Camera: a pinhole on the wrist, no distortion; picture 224 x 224 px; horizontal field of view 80.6 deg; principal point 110.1 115.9 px. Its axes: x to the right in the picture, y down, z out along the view. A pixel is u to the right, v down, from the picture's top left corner.
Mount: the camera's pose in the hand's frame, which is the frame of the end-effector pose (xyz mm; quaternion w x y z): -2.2 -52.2 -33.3 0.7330 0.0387 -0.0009 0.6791
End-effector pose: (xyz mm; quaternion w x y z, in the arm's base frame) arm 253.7 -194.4 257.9 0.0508 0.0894 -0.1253 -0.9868
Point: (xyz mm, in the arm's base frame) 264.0 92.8 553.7
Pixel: 64 151
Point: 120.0 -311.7 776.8
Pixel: 193 113
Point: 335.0 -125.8 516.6
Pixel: 141 188
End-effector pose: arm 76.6 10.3 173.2 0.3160 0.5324 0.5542 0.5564
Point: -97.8 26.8 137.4
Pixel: behind the camera
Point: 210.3 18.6 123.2
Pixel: 143 152
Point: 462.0 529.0 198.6
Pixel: 142 27
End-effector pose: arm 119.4 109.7 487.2 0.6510 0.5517 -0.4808 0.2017
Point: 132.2 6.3 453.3
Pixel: 110 115
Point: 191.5 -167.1 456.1
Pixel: 68 78
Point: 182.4 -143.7 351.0
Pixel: 40 126
